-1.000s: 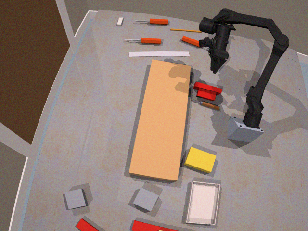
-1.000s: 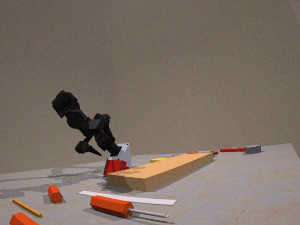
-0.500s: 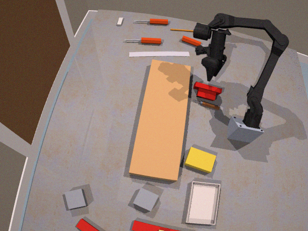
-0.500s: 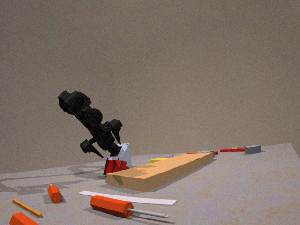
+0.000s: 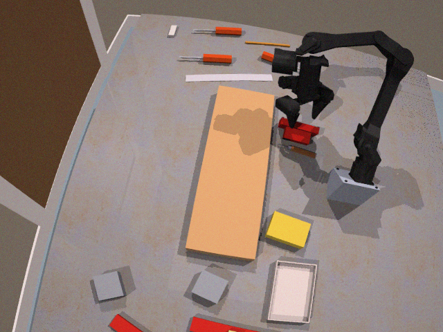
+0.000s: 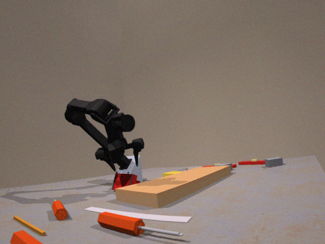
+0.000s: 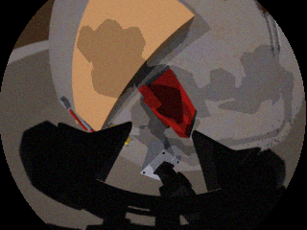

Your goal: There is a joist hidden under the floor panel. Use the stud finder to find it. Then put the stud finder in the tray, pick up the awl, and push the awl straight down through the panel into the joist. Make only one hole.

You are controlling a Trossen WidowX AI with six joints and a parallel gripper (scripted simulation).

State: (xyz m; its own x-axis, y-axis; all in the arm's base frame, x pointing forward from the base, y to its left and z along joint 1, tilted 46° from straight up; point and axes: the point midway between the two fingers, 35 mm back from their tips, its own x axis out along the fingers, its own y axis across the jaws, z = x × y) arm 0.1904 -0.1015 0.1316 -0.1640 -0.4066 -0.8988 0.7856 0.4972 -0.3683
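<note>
Now: the red stud finder 70 mm below my gripper tip, 20 mm ahead of it and 10 mm to the left of it. The rest, counted from my gripper tip: white strip (230 mm ahead, 200 mm to the right, 90 mm below); then brown-handled awl (80 mm below, 40 mm to the left, 10 mm ahead); then yellow block (300 mm to the left, 80 mm below, 10 mm ahead).
</note>
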